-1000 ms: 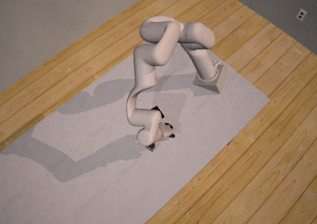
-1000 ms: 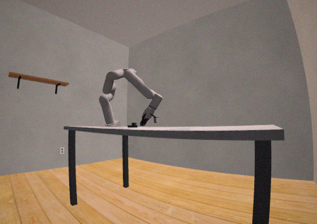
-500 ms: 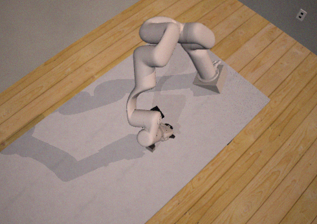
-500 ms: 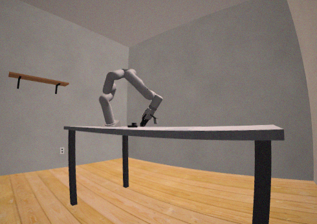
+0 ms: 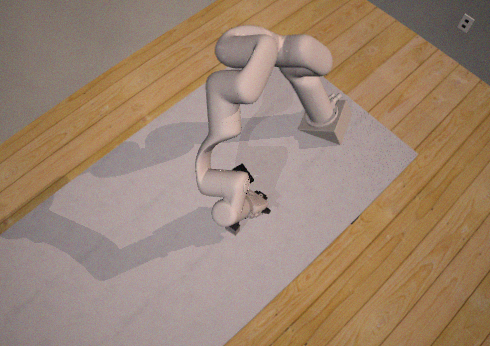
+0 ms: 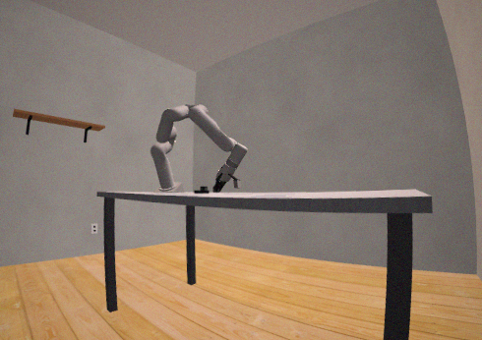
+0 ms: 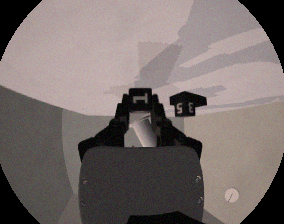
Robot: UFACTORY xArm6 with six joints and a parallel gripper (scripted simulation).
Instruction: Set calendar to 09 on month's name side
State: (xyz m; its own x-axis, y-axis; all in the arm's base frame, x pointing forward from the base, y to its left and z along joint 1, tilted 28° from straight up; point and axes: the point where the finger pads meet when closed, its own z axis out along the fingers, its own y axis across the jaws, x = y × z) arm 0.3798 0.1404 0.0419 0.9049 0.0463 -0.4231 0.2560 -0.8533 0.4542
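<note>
My gripper is now 1 cm past the black date cube and 2 cm above it. Round my hand: black cube (2 cm behind, 9 cm to the right, 1 cm below).
</note>
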